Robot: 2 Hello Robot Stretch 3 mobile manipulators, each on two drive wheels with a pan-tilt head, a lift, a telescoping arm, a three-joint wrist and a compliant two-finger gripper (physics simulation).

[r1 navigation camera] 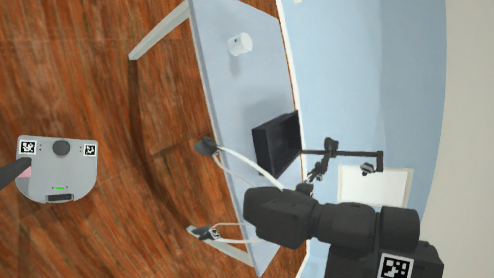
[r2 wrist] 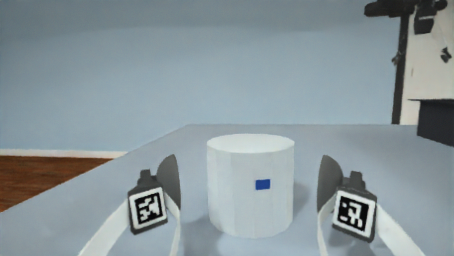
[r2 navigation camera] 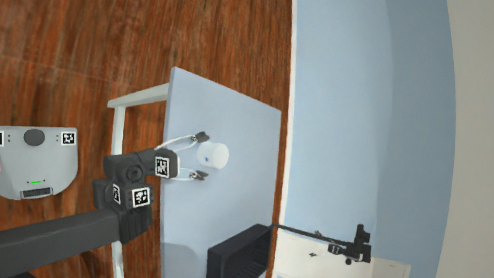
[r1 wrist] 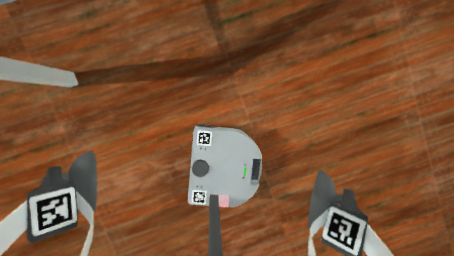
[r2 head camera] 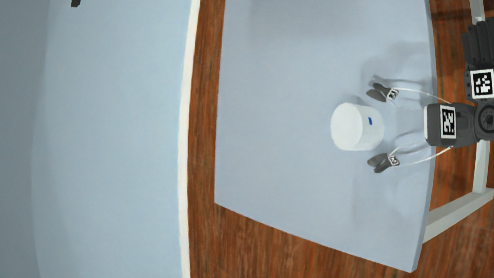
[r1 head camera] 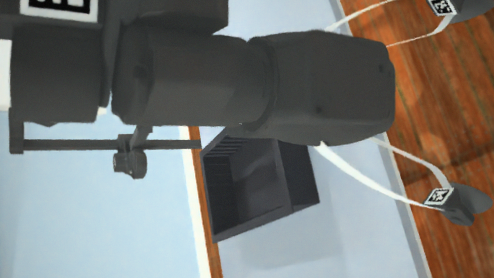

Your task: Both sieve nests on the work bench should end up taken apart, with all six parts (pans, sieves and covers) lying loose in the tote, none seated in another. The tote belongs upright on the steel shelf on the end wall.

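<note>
A white cylinder with a blue mark [r1 navigation camera: 240, 44] [r2 head camera: 357, 126] [r2 navigation camera: 217, 155] [r2 wrist: 232, 192] stands upright on the pale work bench [r1 head camera: 300, 250] [r1 navigation camera: 220, 75] [r2 head camera: 275, 150] [r2 navigation camera: 225, 210] [r2 wrist: 350, 145]; seams between parts cannot be told. The dark tote [r1 head camera: 302, 175] [r1 navigation camera: 264, 150] [r2 navigation camera: 220, 260] [r2 wrist: 437, 122] stands upright on the bench. r2's gripper [r2 navigation camera: 202, 155] [r2 wrist: 249, 182] is open, its fingertips on either side of the cylinder with gaps. r1's gripper [r1 head camera: 452, 105] [r1 navigation camera: 203, 189] [r1 wrist: 204, 185] is open beyond the bench's edge, above the floor. The steel shelf does not show in these views.
A grey robot base [r1 navigation camera: 55, 175] [r1 wrist: 225, 150] [r2 navigation camera: 42, 162] stands on the wooden floor beside the bench. A dark mast [r1 head camera: 75, 145] [r1 navigation camera: 350, 152] [r2 wrist: 399, 85] rises behind the bench near a pale panel [r1 navigation camera: 375, 186]. The blue wall [r2 head camera: 110, 150] runs along the far side.
</note>
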